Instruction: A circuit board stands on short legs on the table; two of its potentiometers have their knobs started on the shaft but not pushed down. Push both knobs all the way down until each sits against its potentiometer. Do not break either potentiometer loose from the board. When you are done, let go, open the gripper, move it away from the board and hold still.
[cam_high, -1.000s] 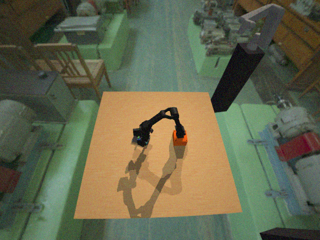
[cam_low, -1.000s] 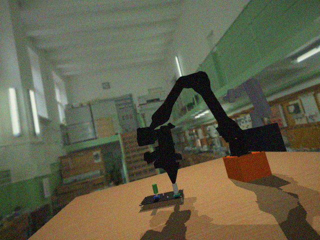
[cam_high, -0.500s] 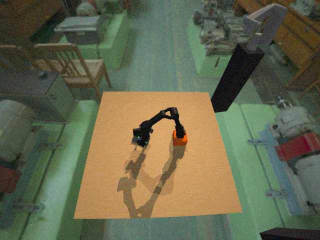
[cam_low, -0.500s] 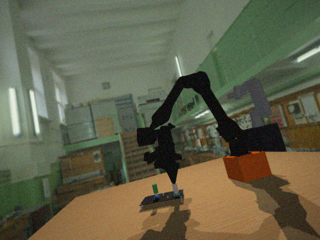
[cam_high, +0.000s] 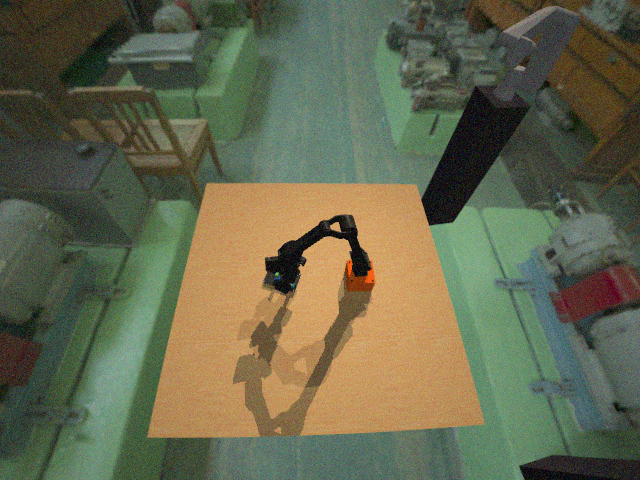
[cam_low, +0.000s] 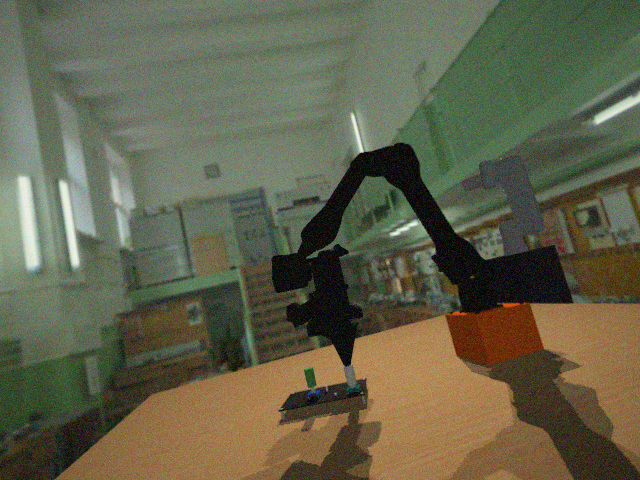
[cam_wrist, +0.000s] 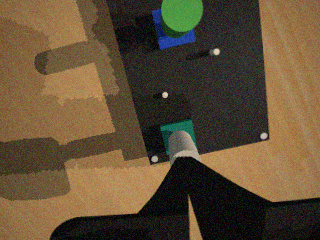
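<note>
Right now my gripper tip is 6 cm short of the green knob, 5 cm to the left of it and 1 cm above it.
</note>
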